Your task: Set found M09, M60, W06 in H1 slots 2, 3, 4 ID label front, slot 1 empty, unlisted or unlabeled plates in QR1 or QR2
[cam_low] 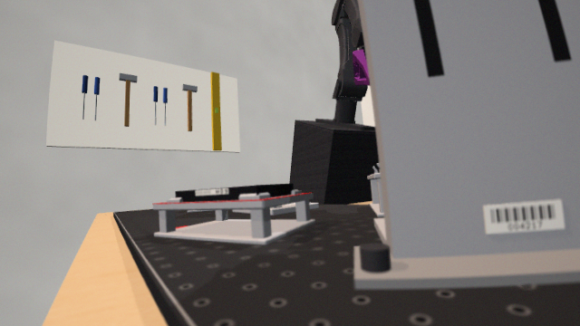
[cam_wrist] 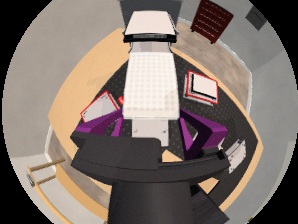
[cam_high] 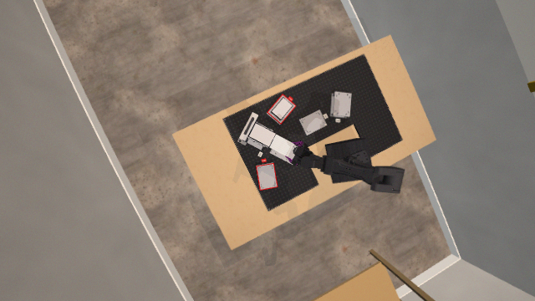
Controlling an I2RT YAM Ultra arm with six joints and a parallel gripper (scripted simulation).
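Right now my hand is 4 cm to the right of the white well plate and 4 cm short of it. The rest, counted from my hand: plate hotel H1 (20 cm ahead, 16 cm to the left, 7 cm below); then red-rimmed nest (19 cm below, 17 cm to the left, 12 cm behind); then black-sided plate (26 cm ahead, 17 cm below, 9 cm to the right).
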